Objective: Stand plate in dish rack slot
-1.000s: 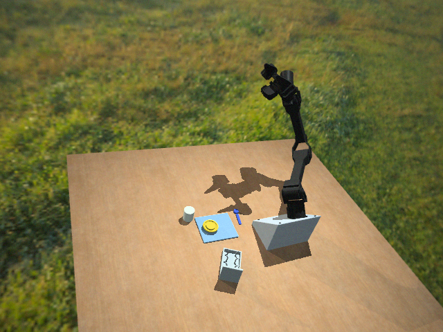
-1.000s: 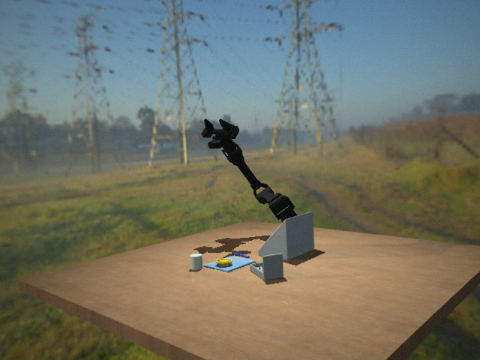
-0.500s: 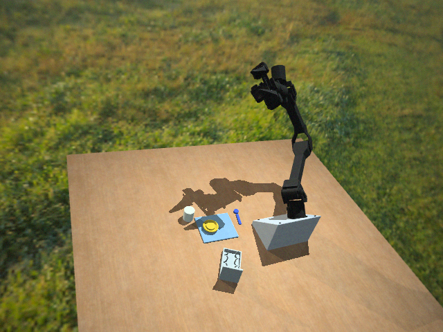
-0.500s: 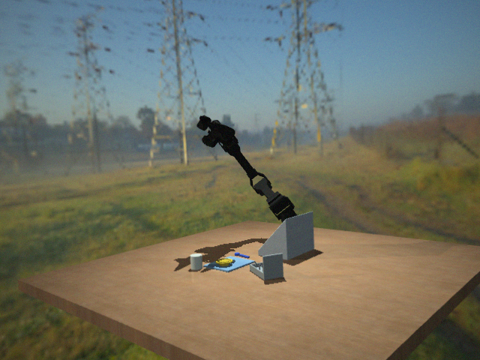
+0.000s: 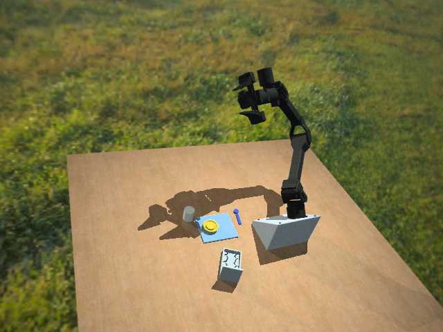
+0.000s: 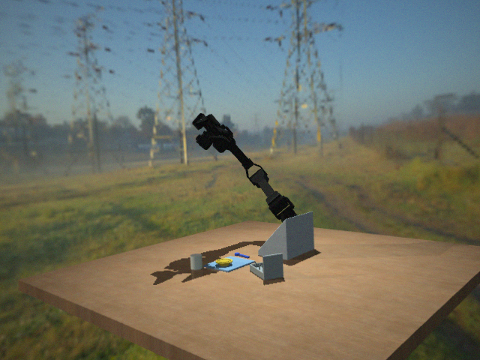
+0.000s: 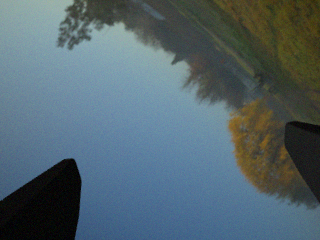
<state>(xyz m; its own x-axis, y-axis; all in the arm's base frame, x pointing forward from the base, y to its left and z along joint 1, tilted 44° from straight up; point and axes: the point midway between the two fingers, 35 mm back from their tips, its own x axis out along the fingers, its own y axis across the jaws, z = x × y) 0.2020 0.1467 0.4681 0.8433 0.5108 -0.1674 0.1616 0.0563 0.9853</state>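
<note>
My gripper tip is now 40 mm short of the yellow plate, 150 mm to the right of it and 500 mm above it. Round my gripper tip: white cylinder 120 mm ahead, 80 mm to the left, 490 mm below; then grey dish rack 10 mm behind, 330 mm to the left, 490 mm below; then blue spoon 100 mm behind, 80 mm to the left, 510 mm below.
</note>
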